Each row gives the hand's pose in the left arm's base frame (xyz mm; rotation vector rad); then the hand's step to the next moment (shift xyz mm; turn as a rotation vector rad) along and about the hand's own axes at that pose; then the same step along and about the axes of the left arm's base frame.
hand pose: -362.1 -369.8 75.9 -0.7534 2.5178 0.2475
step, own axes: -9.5 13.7 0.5 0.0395 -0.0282 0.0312
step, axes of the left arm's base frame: -0.5 16.0 4.8 -0.0002 -0.0323 -0.0478
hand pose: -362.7 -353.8 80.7 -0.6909 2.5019 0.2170
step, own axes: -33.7 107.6 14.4 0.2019 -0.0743 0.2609
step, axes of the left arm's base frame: -24.5 110.8 7.2 0.0088 -0.0764 -0.3293
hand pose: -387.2 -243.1 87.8 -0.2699 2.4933 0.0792
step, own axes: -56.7 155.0 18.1 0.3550 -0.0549 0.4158
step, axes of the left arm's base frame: 22.2 163.5 18.0 -0.0256 -0.0656 -0.5450
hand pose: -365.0 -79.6 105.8 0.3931 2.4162 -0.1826
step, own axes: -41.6 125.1 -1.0 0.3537 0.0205 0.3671
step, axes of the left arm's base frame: 70.5 108.7 24.1 -0.0294 0.0166 -0.5091
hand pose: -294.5 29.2 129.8 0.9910 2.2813 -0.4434
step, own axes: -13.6 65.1 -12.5 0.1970 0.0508 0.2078
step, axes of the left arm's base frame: 50.8 42.3 14.3 0.0143 0.0337 -0.2885
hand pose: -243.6 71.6 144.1 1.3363 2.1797 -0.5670
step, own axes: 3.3 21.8 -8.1 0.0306 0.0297 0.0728
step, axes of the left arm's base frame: 16.7 16.3 2.5 0.0304 -0.0094 -0.0782
